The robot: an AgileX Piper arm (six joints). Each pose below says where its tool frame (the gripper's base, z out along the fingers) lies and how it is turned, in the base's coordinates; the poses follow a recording.
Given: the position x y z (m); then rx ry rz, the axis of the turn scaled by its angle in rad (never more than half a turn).
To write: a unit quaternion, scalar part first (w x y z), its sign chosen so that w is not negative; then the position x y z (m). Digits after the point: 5 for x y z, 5 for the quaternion.
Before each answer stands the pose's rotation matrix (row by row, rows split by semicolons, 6 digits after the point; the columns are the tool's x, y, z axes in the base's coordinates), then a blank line. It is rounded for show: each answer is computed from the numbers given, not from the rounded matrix.
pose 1, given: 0.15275 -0.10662 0.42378 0.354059 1.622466 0.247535
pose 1, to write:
-0.058718 0.079213 0.995127; 0.372349 0.926647 -0.051791; -0.926233 0.367494 -0.083906

0.66784 0.15696 0.71925 0.10973 0.15275 -0.10662 0.42378
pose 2, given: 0.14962 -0.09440 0.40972 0.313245 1.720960 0.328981
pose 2, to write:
-0.170184 0.024680 0.985103; 0.386290 0.921344 0.043651; -0.906542 0.387964 -0.166332

0.62945 0.13675 0.75131 0.14362 0.14962 -0.09440 0.40972
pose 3, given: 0.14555 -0.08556 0.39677 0.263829 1.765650 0.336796
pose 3, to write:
-0.217251 -0.004306 0.976106; 0.355306 0.931041 0.083187; -0.909153 0.364889 -0.200740

0.61503 0.11451 0.76633 0.14618 0.14555 -0.08556 0.39677
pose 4, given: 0.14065 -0.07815 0.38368 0.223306 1.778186 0.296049
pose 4, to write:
-0.224393 -0.008477 0.974462; 0.307704 0.948188 0.079105; -0.924644 0.317596 -0.210158

0.61515 0.09692 0.77181 0.12850 0.14065 -0.07815 0.38368
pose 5, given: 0.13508 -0.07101 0.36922 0.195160 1.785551 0.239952
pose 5, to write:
-0.224639 0.002902 0.974438; 0.260054 0.963906 0.057080; -0.939100 0.266229 -0.217285

0.61684 0.08477 0.77554 0.10422 0.13508 -0.07101 0.36922
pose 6, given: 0.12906 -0.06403 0.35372 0.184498 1.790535 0.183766
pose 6, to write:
-0.223464 0.026066 0.974364; 0.223439 0.974393 0.025178; -0.948756 0.223337 -0.223566

0.61793 0.08017 0.77805 0.07985 0.12906 -0.06403 0.35372
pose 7, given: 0.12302 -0.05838 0.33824 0.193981 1.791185 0.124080
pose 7, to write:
-0.218743 0.064540 0.973646; 0.198173 0.979954 -0.020436; -0.955447 0.188480 -0.227149

0.61929 0.08434 0.77876 0.05395 0.12302 -0.05838 0.33824
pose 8, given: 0.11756 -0.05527 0.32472 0.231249 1.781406 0.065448
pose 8, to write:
-0.204540 0.120676 0.971391; 0.191631 0.978106 -0.081160; -0.959917 0.169549 -0.223187

0.62257 0.10067 0.77554 0.02849 0.11756 -0.05527 0.32472
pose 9, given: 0.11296 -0.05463 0.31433 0.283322 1.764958 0.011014
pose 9, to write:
-0.184573 0.184131 0.965416; 0.196165 0.969430 -0.147392; -0.963043 0.162176 -0.215051

0.62646 0.12354 0.76959 0.00480 0.11296 -0.05463 0.31433
